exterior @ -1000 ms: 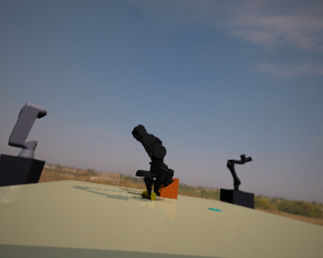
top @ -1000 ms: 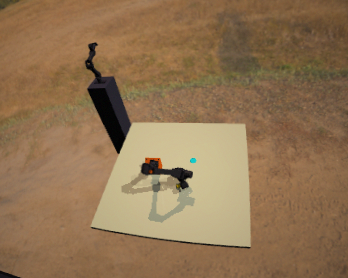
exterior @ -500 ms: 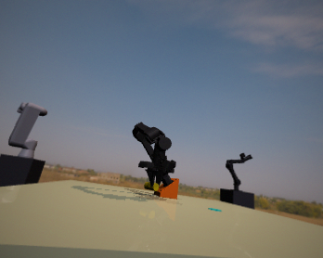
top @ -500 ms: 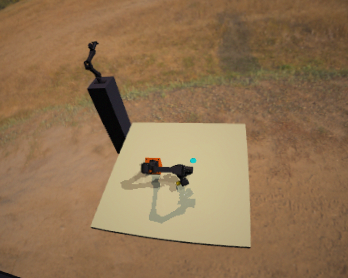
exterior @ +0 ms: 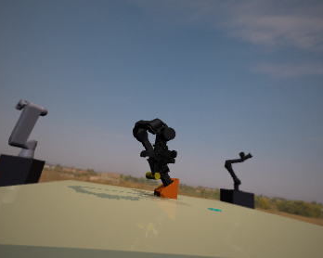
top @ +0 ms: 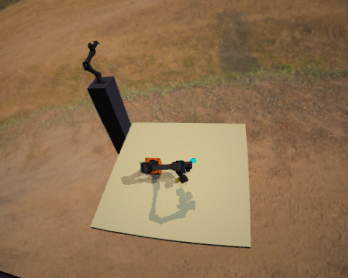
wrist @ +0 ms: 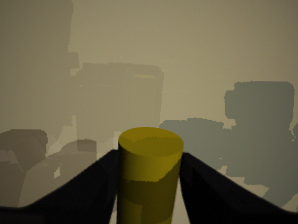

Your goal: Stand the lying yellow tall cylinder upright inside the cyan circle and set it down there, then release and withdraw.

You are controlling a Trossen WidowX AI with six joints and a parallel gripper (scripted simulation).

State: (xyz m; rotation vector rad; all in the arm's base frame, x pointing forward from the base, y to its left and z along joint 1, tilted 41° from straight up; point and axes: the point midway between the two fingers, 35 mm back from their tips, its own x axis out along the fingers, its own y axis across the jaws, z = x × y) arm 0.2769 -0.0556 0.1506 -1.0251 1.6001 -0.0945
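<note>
The cyan circle is 5 cm ahead of my gripper tip, 28 cm to the left of it and 10 cm below it. Round my gripper tip: yellow cylinder (2 cm behind, 1 cm to the right).
</note>
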